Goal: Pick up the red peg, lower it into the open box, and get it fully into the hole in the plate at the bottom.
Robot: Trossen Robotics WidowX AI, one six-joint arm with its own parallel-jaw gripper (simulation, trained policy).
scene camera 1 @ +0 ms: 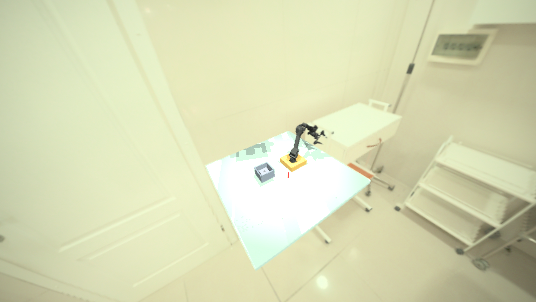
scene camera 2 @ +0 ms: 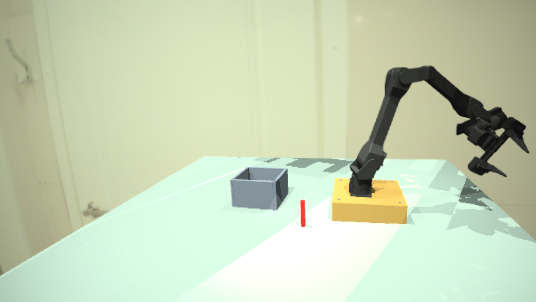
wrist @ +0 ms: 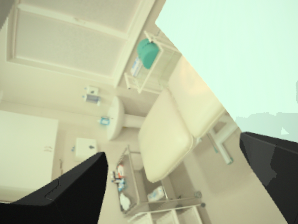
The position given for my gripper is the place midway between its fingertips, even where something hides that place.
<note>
In view: my gripper [scene camera 2: 516,164] and a grey box [scene camera 2: 247,191].
My gripper also shows in the wrist view [wrist: 174,150]. The wrist view does not show the grey box: it is out of frame.
</note>
